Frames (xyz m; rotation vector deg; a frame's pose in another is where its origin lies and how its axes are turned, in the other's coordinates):
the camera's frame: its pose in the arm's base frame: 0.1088 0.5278 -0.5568 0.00 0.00 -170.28
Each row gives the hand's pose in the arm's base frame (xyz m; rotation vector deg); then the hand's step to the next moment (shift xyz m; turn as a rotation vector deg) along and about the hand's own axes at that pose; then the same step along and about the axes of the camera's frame.
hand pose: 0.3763 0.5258 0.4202 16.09 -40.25 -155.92
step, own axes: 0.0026 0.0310 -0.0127 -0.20 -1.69 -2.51
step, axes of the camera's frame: -0.0032 0.0332 0.0042 -0.48 -0.30 -2.98
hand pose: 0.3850 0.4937 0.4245 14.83 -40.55 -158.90
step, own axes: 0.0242 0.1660 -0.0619 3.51 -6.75 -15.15
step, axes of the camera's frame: 0.0031 0.1770 0.0254 1.51 1.83 -16.79
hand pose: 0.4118 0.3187 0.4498 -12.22 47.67 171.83
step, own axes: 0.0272 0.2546 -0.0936 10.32 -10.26 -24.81
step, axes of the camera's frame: 0.0745 0.2580 0.0470 7.12 2.96 -27.71
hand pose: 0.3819 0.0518 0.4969 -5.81 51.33 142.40
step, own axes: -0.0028 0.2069 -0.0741 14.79 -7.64 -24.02
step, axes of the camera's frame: 0.1320 0.1641 0.0628 12.02 1.46 -26.60
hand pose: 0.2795 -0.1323 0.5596 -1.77 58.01 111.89
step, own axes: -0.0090 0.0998 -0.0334 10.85 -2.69 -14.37
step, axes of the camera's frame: 0.0870 0.0394 0.0450 9.54 -0.48 -15.50
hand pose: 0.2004 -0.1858 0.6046 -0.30 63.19 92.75
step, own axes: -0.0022 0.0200 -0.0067 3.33 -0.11 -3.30
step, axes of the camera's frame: 0.0185 0.0017 0.0102 2.77 -0.89 -3.67
